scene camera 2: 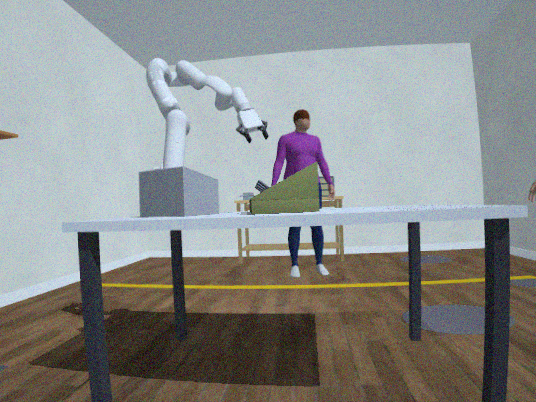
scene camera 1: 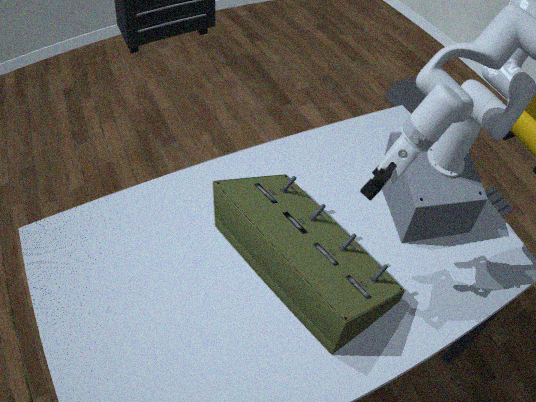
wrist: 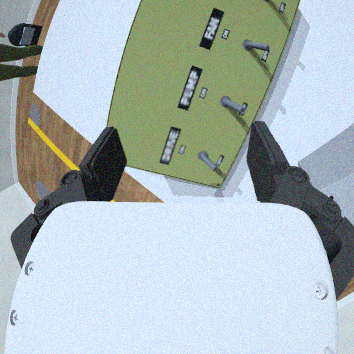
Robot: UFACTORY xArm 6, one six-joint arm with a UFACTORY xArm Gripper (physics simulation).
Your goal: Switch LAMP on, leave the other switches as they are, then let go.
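Frame: origin at the arm's base, x back, y right, z up, level; centimetres.
Where they show: gripper, fingertip midpoint: (scene camera 2: 258, 139) (scene camera 1: 371, 186) (wrist: 183, 140); arm's base, link origin: (scene camera 2: 172, 175) (scene camera 1: 445, 159).
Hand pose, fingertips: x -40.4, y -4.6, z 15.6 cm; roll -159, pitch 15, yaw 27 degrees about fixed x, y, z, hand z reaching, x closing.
Things, the pixels of their top centre, and the offset from my fingertips. "*": a spot on its surface instead.
- label reading FAN, surface spot: (wrist: 212, 28) * dx -8.4, dy +13.4, dz -21.6 cm
- PUMP, surface spot: (wrist: 190, 87) * dx -7.6, dy +1.6, dz -21.6 cm
- label, top centre: (wrist: 168, 146) (scene camera 1: 358, 286) dx -7.0, dy -10.5, dz -21.0 cm
A green sloped switch panel (scene camera 1: 280, 250) (scene camera 2: 295, 192) (wrist: 145, 65) stands on the table. Four grey levers (scene camera 1: 288, 184) (scene camera 1: 317, 212) (scene camera 1: 349, 242) (scene camera 1: 380, 274) line its robot-side edge, all leaning the same way, away from the labels. In the wrist view the levers (wrist: 256, 46) (wrist: 234, 105) (wrist: 210, 160) lean away from the small ON marks. A label reading FAN (wrist: 212, 28) is legible; one seems to read PUMP (wrist: 190, 87), and another label (wrist: 170, 145) is blurred. LAMP is not legible. My gripper (scene camera 1: 371, 192) (scene camera 2: 258, 137) (wrist: 183, 140) is open and empty, above the panel's height, touching no lever.
The white table (scene camera 1: 150, 300) (scene camera 2: 400, 215) carries the panel and the grey robot pedestal (scene camera 1: 442, 220) (scene camera 2: 162, 192). A person in purple (scene camera 2: 301, 152) stands behind the table near a wooden bench (scene camera 2: 272, 246). A dark drawer cabinet (scene camera 1: 167, 20) stands on the floor beyond.
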